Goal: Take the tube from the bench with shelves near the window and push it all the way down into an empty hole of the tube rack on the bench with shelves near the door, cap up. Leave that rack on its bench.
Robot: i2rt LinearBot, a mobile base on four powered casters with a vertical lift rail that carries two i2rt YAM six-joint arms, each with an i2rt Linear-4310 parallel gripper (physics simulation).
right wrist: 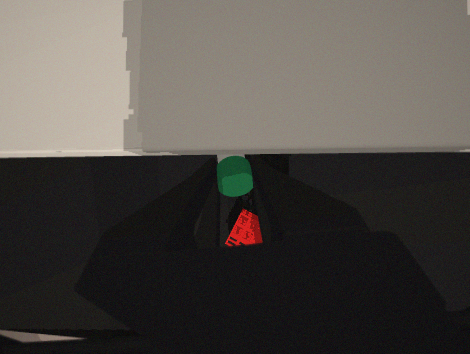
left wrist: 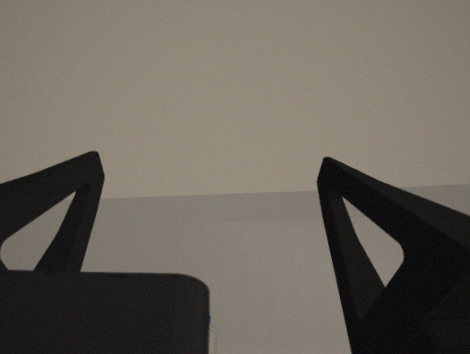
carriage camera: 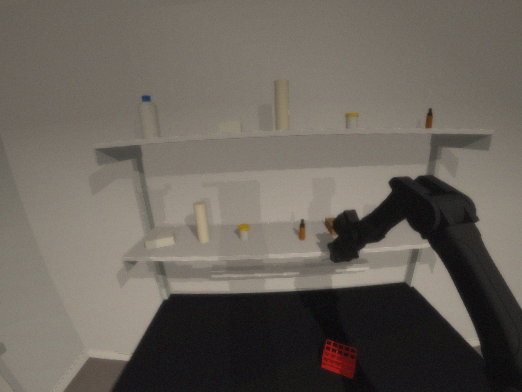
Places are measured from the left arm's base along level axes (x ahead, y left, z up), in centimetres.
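Pixels of known places: left gripper, fingertip midpoint: [left wrist: 212,166]; right gripper, fingertip midpoint: [right wrist: 233,164] [carriage camera: 333,258].
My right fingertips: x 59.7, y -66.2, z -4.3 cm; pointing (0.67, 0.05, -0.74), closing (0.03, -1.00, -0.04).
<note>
Ahead of a thing's pixels: the offset from my right fingertips to its middle. "spot": to the spot under its first point. Level surfaces: height alone.
The red tube rack @(dx -14.3, dy -0.4, dz -39.2 cm) [carriage camera: 341,369] [right wrist: 255,234] stands on the dark bench top @(dz -42.9 cm) [carriage camera: 225,340], right of the middle in the carriage view; in the right wrist view part of it shows low between the fingers. My right gripper [carriage camera: 344,251] [right wrist: 233,164] is shut on the tube, whose green cap @(dx -0.7, dy +0.0, dz +0.3 cm) [right wrist: 235,177] shows between the fingertips. Most of the tube's body is hidden behind the cap. The gripper is well above the rack, in front of the lower shelf. My left gripper [left wrist: 212,166] is open and empty, facing the wall.
The lower shelf @(dz +2.8 cm) [carriage camera: 275,247] holds a white box @(spot: dx +14.3, dy +70.9, dz +6.5 cm) [carriage camera: 160,239], a cream cylinder @(spot: dx +15.6, dy +52.4, dz +12.2 cm) [carriage camera: 201,223], a yellow-lidded jar @(spot: dx +15.6, dy +34.7, dz +6.7 cm) [carriage camera: 243,232], an amber bottle @(spot: dx +11.4, dy +9.5, dz +7.0 cm) [carriage camera: 302,231] and a brown box @(spot: dx +17.1, dy -5.4, dz +6.5 cm) [carriage camera: 330,224]. The upper shelf [carriage camera: 310,133] carries a blue-capped bottle @(spot: dx +21.8, dy +70.1, dz +56.1 cm) [carriage camera: 149,120] and other containers.
</note>
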